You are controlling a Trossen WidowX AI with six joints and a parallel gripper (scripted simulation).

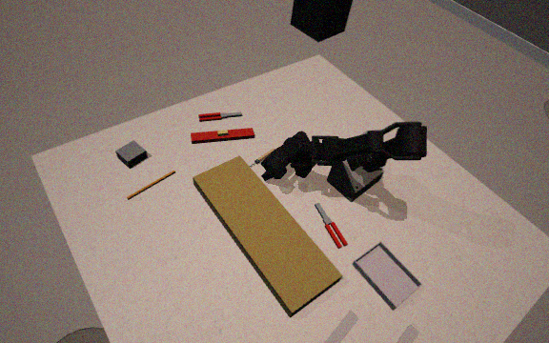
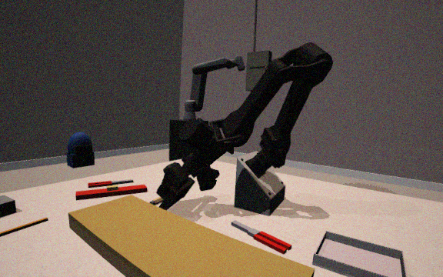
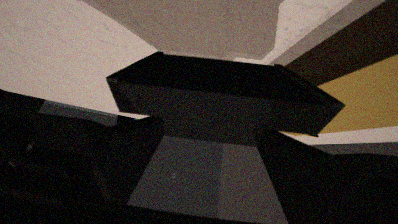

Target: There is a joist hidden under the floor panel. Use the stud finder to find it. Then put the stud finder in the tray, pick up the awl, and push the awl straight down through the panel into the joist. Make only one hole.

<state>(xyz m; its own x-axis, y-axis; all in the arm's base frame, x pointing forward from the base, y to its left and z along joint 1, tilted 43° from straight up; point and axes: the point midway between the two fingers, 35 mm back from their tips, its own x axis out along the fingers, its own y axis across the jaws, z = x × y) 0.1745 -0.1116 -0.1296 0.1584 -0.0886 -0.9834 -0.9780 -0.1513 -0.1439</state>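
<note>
The stud finder lies 1 cm ahead of my gripper tip, 1 cm to the left of it and 1 cm below it. From my gripper tip the other things lie so: red level (3 cm ahead, 23 cm to the right, 6 cm below); then pencil (35 cm ahead, 19 cm to the right, 7 cm below); then awl (6 cm to the right, 7 cm below).
</note>
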